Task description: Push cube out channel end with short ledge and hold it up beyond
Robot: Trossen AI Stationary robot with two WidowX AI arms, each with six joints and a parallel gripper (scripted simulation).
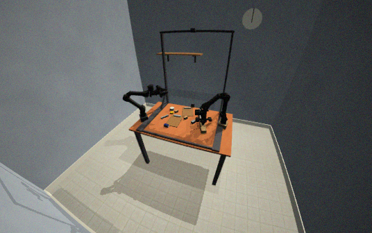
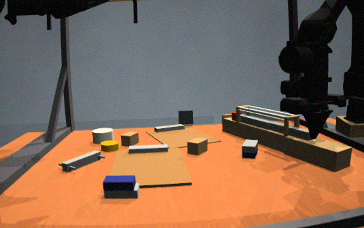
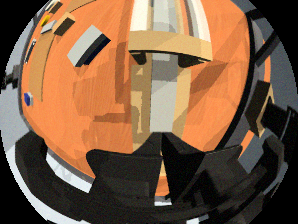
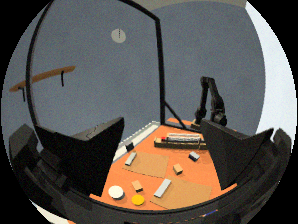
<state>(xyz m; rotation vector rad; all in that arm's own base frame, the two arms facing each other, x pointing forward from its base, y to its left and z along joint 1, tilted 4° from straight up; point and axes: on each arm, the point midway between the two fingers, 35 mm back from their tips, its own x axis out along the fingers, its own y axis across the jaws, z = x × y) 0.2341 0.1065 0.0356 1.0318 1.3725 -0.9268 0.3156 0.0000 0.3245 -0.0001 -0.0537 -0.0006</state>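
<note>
Now: left hand 170 mm past the tan channel, 30 mm to the left of it and 30 mm above it. The rest, counted from my left hand: yellow disc 450 mm to the right, 280 mm behind, 70 mm below; pegged bar 530 mm to the right, 160 mm behind, 70 mm below.
</note>
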